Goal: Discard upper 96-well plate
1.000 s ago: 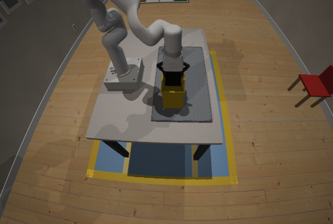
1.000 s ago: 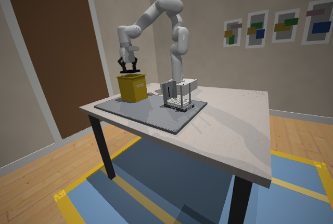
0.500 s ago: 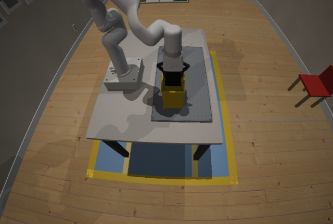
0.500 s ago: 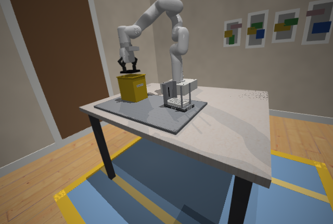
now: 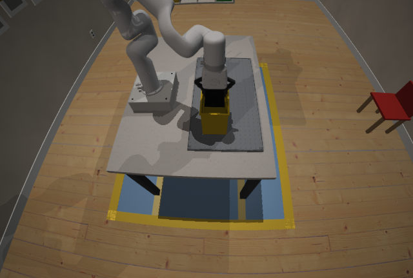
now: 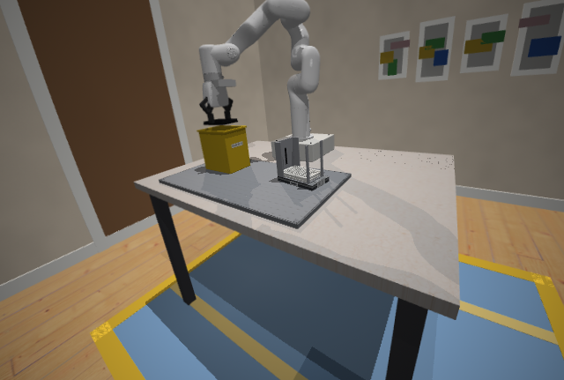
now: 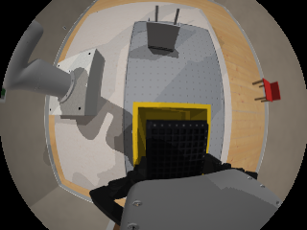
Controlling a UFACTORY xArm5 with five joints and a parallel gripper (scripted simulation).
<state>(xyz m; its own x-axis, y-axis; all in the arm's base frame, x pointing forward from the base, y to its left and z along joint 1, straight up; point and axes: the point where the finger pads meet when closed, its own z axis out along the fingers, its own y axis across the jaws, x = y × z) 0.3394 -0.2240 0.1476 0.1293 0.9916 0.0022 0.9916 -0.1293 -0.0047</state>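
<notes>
The yellow plastics bin W1 is 130 mm below my hand. The rest, counted from my hand: white well plate (50 mm ahead, 390 mm to the left, 190 mm below); then dark 96-well plate (10 mm below).
</notes>
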